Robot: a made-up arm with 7 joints.
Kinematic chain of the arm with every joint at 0, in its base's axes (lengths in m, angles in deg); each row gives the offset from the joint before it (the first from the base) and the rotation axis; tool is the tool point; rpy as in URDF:
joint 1: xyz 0 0 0 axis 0.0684 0.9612 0.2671
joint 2: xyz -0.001 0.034 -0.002 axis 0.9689 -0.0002 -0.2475
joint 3: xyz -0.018 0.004 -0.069 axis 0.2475 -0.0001 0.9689
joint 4: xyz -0.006 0 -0.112 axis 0.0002 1 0
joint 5: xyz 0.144 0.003 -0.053 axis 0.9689 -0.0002 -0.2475
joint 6: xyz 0.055 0 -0.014 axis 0.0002 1 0
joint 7: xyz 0.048 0 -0.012 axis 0.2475 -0.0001 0.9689
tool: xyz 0 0 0 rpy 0 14.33 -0.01
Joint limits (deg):
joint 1: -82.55..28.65
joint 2: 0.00..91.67
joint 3: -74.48..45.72
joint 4: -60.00..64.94
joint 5: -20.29..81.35
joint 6: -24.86..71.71
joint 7: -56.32..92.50
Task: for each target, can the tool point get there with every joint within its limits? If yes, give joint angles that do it. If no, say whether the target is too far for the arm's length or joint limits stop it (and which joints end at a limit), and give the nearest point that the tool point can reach.
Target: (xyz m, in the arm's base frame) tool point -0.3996 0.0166 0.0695
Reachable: no: joint limits stop it (at a limit: joint 1, joint 2, joint 3, joint 4, joint 5) | nearest point -0.0940 0.0345 0.1325 | short by 0.313 m
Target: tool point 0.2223 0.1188 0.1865
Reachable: yes | joints -60.42 64.00 11.88 -24.06 11.57 56.91 -8.12
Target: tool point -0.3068 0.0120 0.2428
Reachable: no: joint limits stop it (at a limit: joint 1, joint 2, joint 3, joint 5) | nearest point -0.0964 0.0611 0.1954 | short by 0.221 m
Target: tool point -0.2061 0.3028 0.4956
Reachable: no: too far | nearest point -0.0452 0.2405 0.2900 | short by 0.268 m
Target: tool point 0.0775 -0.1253 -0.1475
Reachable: yes | joints 1.80 26.92 -64.73 -42.21 47.28 25.59 2.32
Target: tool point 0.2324 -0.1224 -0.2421
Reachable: yes | joints -31.31 15.32 -52.82 7.96 30.95 35.44 48.58
